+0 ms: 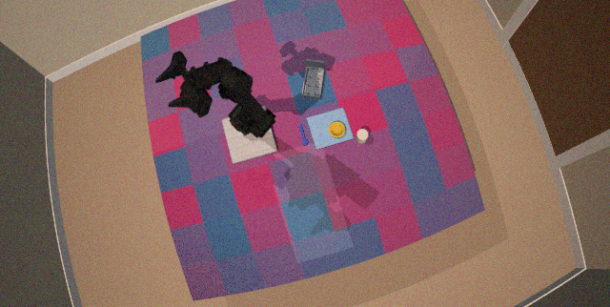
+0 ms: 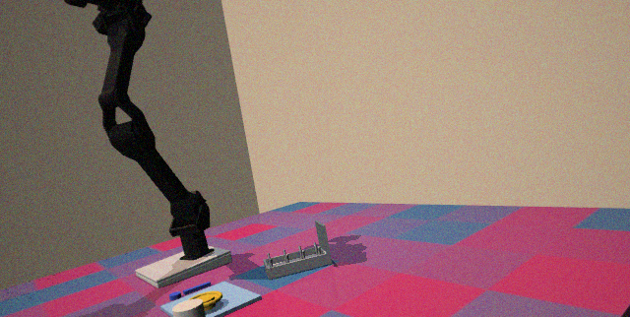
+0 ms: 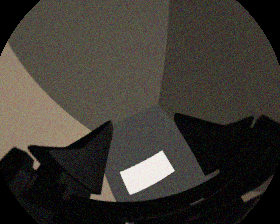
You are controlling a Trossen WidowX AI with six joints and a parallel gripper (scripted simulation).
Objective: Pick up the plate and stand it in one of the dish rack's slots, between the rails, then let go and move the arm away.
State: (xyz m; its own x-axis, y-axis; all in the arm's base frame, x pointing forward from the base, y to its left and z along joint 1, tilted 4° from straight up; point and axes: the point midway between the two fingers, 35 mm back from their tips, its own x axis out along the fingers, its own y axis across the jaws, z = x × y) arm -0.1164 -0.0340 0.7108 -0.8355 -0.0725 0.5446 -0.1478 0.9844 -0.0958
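Now: gripper tip 73 cm above the yellow plate, 45 cm short of it and 10 cm to the left of it. The rest, counted from my gripper tip: grey dish rack (72 cm below, 47 cm ahead, 12 cm to the left); blue spoon (74 cm below, 33 cm ahead, 6 cm to the right); light blue square mat (74 cm below, 44 cm ahead, 8 cm to the right).
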